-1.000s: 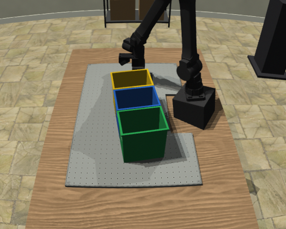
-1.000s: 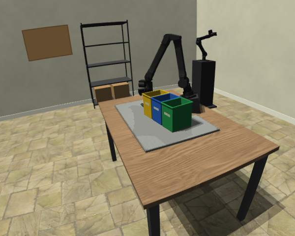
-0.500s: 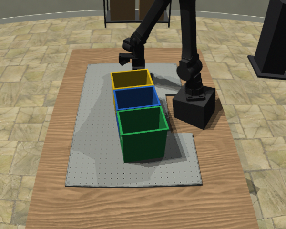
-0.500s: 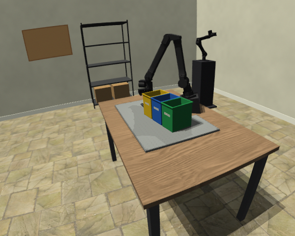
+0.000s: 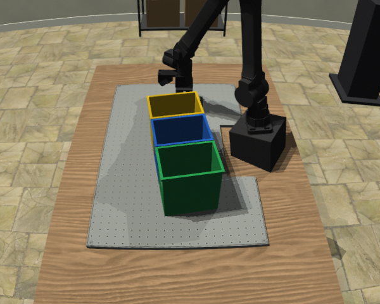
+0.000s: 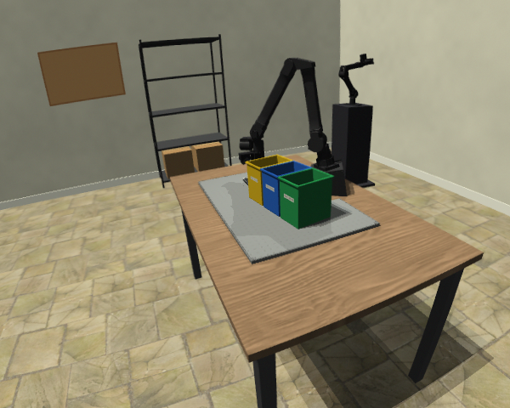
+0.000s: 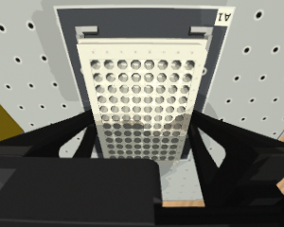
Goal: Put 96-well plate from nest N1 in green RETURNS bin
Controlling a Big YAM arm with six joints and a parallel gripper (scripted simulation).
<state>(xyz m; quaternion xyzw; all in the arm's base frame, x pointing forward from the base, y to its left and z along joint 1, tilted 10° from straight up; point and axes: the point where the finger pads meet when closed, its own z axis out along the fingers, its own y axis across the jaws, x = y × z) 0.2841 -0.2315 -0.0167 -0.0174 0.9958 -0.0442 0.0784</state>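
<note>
Right now the plate nest N1 is 2 cm below my hand. The rest, counted from my hand: yellow bin 2 cm ahead, 23 cm to the left, 6 cm above; 96-well plate right at my hand; blue bin 35 cm to the left, 6 cm above.
</note>
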